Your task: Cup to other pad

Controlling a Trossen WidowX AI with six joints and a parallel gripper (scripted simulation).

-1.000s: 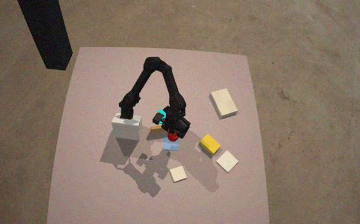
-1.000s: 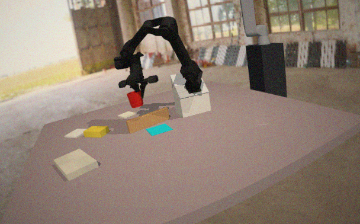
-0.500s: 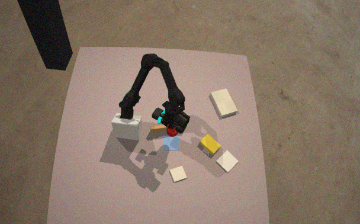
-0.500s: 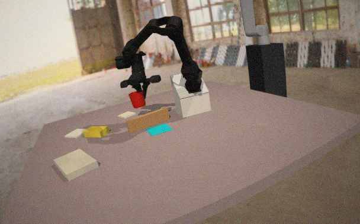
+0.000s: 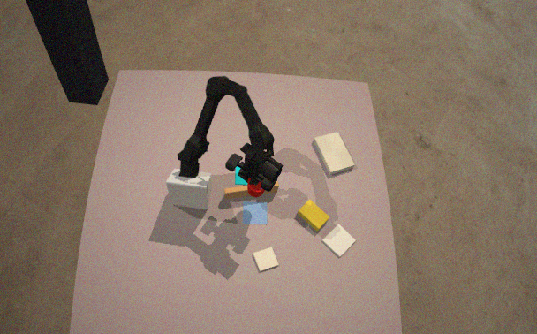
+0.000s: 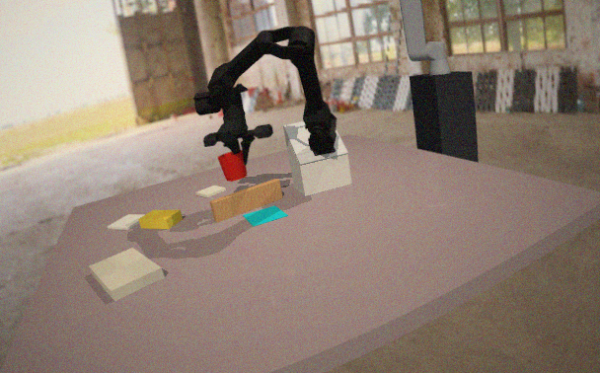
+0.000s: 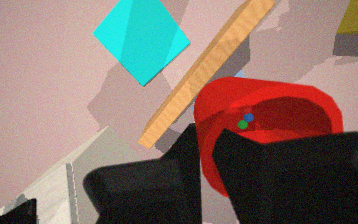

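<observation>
Right now my gripper tip is 4 cm short of the blue marble, 3 cm to the left of it and 2 cm above it. Also, from my gripper tip: pale blue pad: 4 cm ahead, 7 cm to the right, 13 cm below; then wooden wall: 1 cm ahead, 2 cm to the left, 10 cm below; then red cup: 3 cm ahead, 1 cm to the right.
</observation>
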